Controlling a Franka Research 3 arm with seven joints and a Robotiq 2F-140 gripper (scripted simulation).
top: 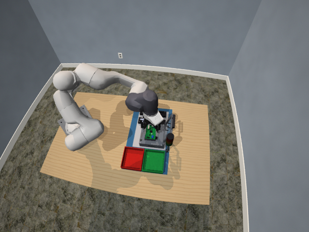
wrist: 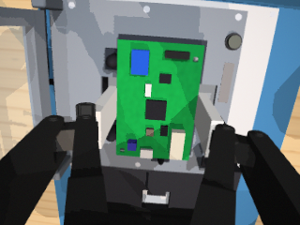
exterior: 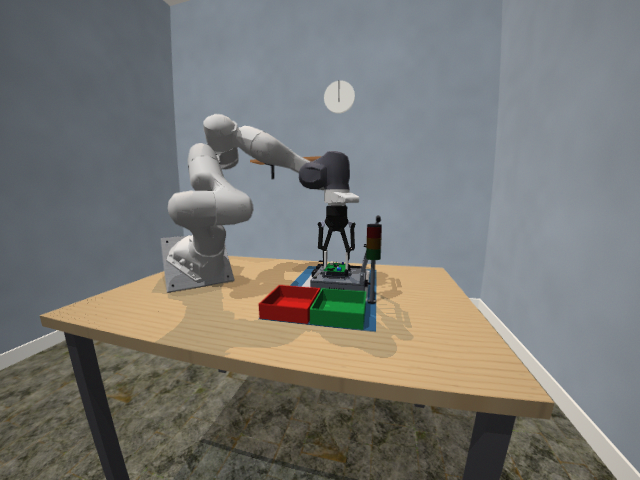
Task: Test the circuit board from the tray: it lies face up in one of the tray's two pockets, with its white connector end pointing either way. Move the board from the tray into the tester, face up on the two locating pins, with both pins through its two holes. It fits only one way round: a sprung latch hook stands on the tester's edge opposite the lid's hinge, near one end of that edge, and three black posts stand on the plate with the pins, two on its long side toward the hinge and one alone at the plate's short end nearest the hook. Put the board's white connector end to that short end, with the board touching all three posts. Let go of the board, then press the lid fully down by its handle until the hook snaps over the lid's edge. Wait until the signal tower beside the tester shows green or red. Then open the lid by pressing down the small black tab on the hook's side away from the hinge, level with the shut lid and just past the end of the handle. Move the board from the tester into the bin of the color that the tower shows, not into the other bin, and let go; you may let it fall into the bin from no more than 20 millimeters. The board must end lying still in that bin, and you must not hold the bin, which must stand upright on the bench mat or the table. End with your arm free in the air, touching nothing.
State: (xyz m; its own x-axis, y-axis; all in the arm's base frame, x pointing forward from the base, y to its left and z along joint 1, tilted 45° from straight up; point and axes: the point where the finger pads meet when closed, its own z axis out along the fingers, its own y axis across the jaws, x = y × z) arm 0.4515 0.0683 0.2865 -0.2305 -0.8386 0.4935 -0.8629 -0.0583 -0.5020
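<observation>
My gripper is now 2 cm above the green circuit board. Round my hand: tester plate (1 cm ahead, 1 cm to the left, 4 cm below); then clear lid (12 cm ahead, 3 cm to the right, 7 cm above); then green bin (1 cm behind, 20 cm to the right, 9 cm below).
</observation>
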